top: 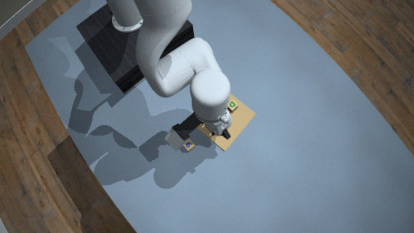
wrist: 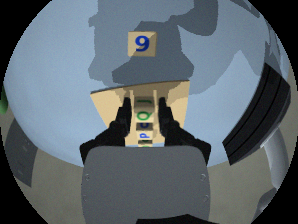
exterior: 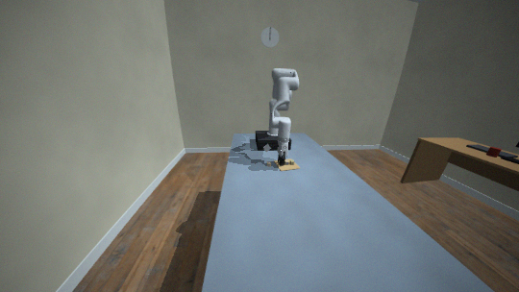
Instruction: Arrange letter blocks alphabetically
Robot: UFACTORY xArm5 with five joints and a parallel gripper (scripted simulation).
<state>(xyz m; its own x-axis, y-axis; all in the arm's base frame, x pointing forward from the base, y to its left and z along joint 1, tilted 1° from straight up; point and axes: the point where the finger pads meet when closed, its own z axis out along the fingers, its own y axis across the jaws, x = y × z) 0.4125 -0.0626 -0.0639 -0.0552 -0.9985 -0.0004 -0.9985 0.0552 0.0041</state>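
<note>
Right now the tan mat is 4 cm to the left of my hand and 3 cm below it. From my hand the other things lie so: block (8 cm to the left, 1 cm below).
</note>
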